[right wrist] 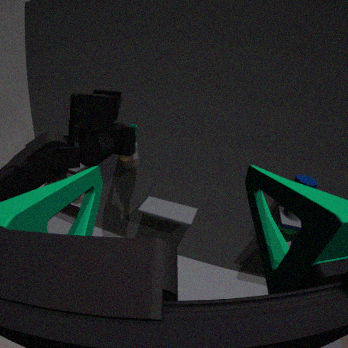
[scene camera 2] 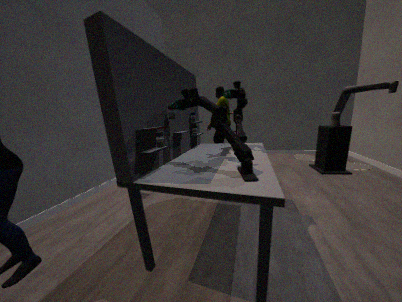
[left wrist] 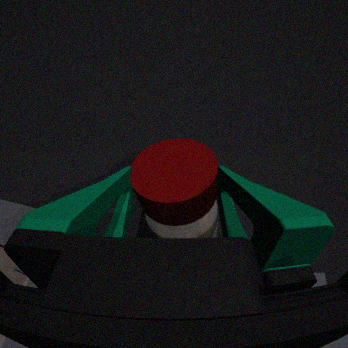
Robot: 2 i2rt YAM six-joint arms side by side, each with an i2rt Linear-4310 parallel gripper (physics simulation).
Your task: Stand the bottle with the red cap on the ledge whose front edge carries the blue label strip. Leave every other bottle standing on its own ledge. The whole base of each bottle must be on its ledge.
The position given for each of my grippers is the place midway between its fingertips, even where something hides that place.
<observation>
In view: my left gripper (left wrist: 174, 174), my right gripper (right wrist: 173, 173) and a red-capped bottle (left wrist: 175, 180).
</observation>
